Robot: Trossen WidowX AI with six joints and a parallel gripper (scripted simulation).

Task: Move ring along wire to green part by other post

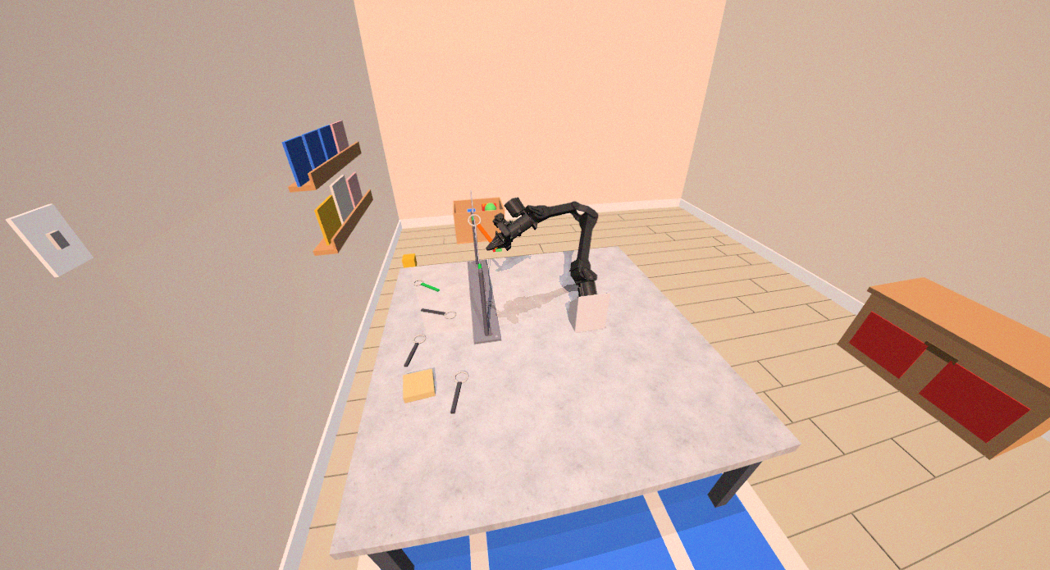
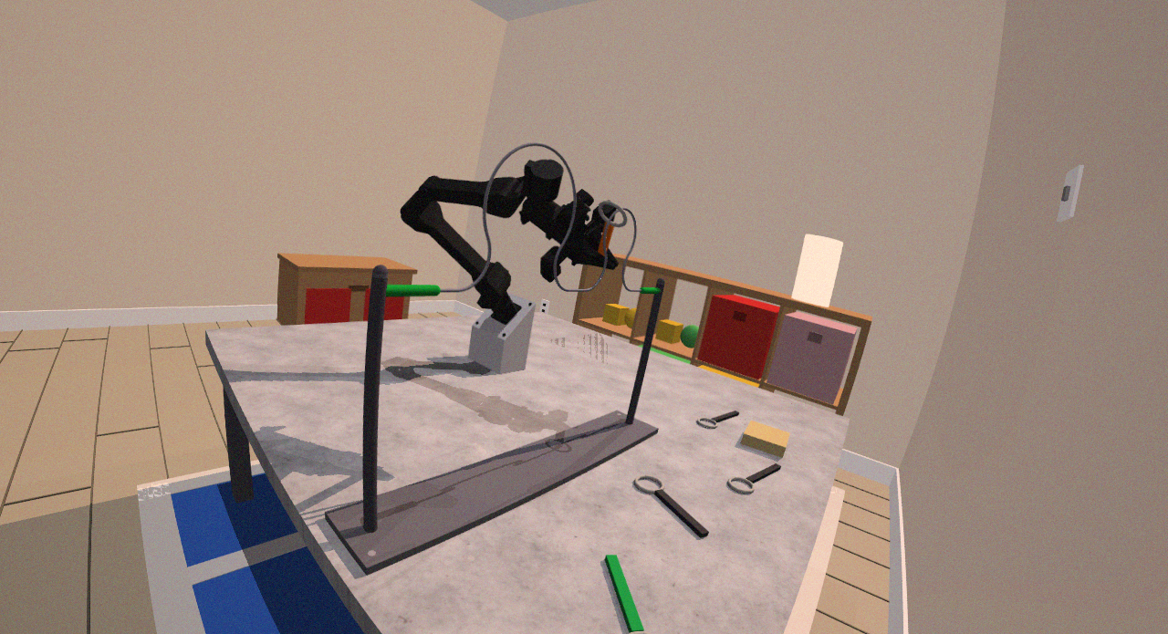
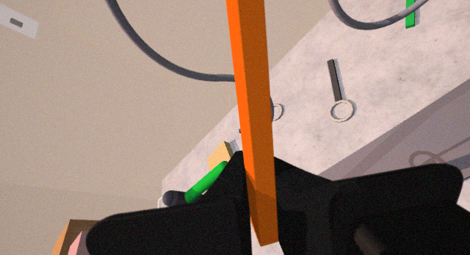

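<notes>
Now: gripper tip 20 mm short of the ring with orange handle, 60 mm to the left of it and 60 mm below it. Also, from my gripper tip: green-handled ring 330 mm ahead, 300 mm to the right, 330 mm below; then tan block 270 mm ahead, 350 mm to the left, 320 mm below.
</notes>
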